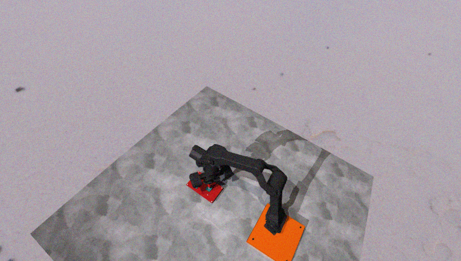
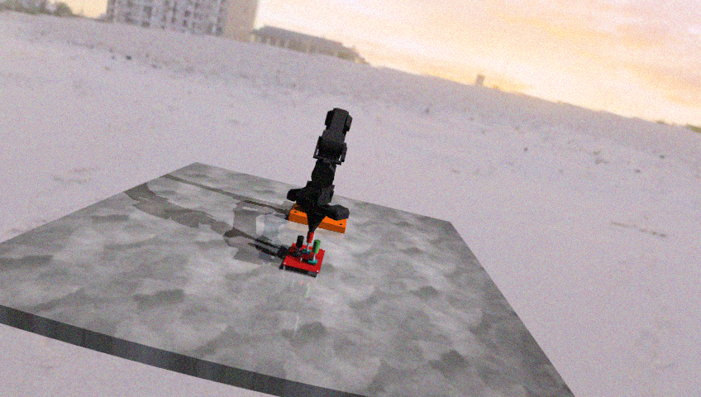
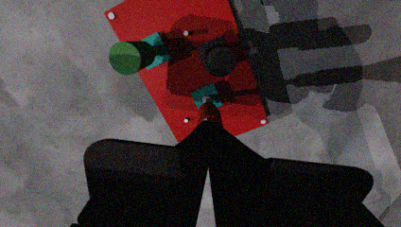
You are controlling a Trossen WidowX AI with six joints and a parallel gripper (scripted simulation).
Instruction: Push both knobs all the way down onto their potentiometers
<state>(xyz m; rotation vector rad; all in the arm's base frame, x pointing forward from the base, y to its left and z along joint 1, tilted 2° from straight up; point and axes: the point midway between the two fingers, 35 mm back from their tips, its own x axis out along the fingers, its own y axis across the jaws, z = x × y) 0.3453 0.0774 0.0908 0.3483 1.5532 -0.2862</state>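
Now: the red knob 1 cm below my gripper tip. From my gripper tip the other things lie so: green knob 5 cm ahead, 3 cm to the left, 2 cm below.
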